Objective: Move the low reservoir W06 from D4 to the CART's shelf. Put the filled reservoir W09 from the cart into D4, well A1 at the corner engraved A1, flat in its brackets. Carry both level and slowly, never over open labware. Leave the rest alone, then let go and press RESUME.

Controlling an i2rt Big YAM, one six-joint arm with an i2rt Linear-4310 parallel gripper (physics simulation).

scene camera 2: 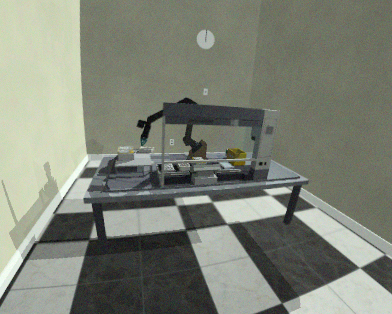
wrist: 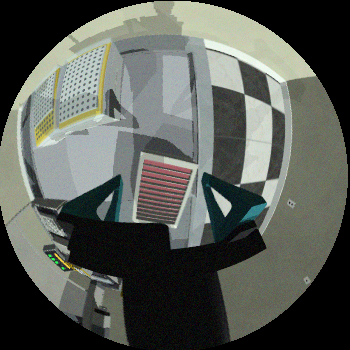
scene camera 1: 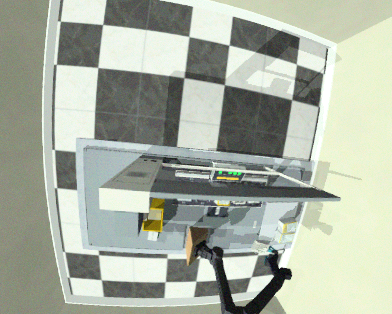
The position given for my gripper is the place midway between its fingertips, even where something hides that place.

My gripper (wrist: pixel 161 177) is open, with nothing in its grasp. Also in view: a white reservoir with red-filled troughs (wrist: pixel 163 181).
